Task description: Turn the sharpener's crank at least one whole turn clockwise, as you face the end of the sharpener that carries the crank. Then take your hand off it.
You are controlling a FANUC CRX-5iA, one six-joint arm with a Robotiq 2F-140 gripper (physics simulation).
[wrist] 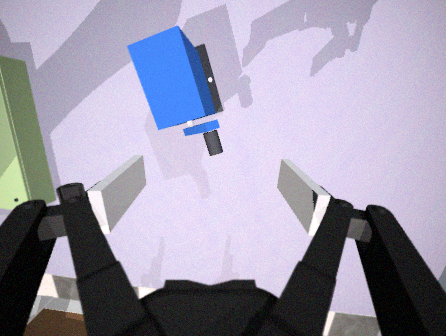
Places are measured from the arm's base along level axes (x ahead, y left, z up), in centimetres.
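Pixels of known places: gripper, between the fingertips: (213,171).
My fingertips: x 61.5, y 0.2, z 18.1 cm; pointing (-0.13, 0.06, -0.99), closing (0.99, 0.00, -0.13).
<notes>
For each thing: its top centre in the pictures, then the offset to it from my fingertips. "*": a spot on its surface instead. Level surfaces: height alone.
- sharpener, a spot on its surface: (170,80) * dx -7.6, dy +9.2, dz -10.4 cm
- dark cylindrical handle, a spot on its surface: (213,143) * dx -1.4, dy +0.9, dz -10.1 cm
- pale lilac surface, height of its surface: dz -23.2 cm
The sharpener (170,80) is a blue box with a dark plate along its right side, in the upper middle left of the wrist view. Its crank (201,128) is a short blue arm at the box's lower end, joined by a small white shaft. A dark cylindrical handle (213,143) sticks out from the right part of the crank arm, toward the gripper. My gripper (213,171) is open wide with nothing between its pale finger pads. In the view the handle lies above the gap between the fingertips, apart from both pads.
A green box-like object (37,135) stands at the left edge. A brown object (55,324) shows at the bottom left, by a pale and grey edge. Shadows of the sharpener and the arm fall on the pale lilac surface (350,130).
</notes>
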